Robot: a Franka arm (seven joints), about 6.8 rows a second.
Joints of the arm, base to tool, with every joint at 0 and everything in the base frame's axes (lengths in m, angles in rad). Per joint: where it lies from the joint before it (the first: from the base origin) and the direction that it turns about. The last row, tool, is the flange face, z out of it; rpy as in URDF.
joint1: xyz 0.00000 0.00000 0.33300 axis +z
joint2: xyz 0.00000 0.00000 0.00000 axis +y
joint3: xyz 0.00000 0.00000 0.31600 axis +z
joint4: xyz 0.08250 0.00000 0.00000 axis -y
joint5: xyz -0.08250 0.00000 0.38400 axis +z
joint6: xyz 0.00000 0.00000 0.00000 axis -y
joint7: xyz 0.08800 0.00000 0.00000 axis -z
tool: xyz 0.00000 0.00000 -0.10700 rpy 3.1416 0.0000 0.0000
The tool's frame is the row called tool.
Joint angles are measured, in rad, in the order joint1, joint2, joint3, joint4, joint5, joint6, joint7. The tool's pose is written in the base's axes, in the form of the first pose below.
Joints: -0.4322 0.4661 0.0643 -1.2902 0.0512 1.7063 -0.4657
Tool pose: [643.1, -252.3, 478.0, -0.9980, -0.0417, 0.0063, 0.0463]
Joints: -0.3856 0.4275 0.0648 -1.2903 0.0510 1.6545 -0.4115
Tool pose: [643.3, -217.3, 500.1, -0.9980, -0.0399, 0.0152, 0.0474]
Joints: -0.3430 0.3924 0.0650 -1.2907 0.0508 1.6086 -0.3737
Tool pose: [641.2, -185.8, 519.8, -0.9976, -0.0439, 0.0227, 0.0476]
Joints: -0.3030 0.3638 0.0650 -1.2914 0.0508 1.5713 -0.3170
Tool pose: [638.7, -157.0, 535.5, -0.9978, -0.0367, 0.0298, 0.0470]
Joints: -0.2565 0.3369 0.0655 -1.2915 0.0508 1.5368 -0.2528
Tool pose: [636.1, -124.5, 550.3, -0.9979, -0.0292, 0.0363, 0.0454]
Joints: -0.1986 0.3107 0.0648 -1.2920 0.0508 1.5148 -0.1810
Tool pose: [633.9, -86.2, 565.1, -0.9982, -0.0228, 0.0375, 0.0417]
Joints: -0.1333 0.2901 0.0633 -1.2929 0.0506 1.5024 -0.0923
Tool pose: [631.8, -44.7, 576.8, -0.9986, -0.0109, 0.0370, 0.0375]
